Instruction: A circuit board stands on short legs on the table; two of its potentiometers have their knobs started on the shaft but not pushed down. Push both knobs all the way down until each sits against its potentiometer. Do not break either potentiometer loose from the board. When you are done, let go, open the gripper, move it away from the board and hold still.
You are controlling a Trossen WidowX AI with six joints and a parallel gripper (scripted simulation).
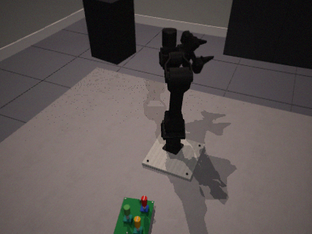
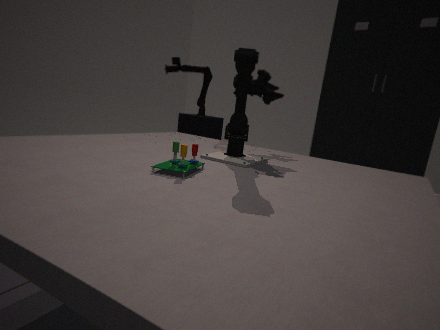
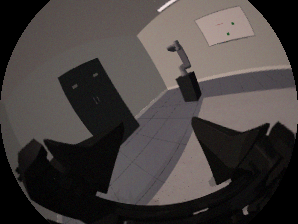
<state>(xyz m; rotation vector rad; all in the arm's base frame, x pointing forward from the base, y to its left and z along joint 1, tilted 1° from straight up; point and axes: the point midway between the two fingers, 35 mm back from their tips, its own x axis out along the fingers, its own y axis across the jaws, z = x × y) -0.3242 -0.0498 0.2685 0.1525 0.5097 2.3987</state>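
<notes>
The red knob is 640 mm ahead of my gripper tip, 90 mm to the left of it and 220 mm below it. Also, from my gripper tip: orange knob: 710 mm ahead, 110 mm to the left, 220 mm below.
</notes>
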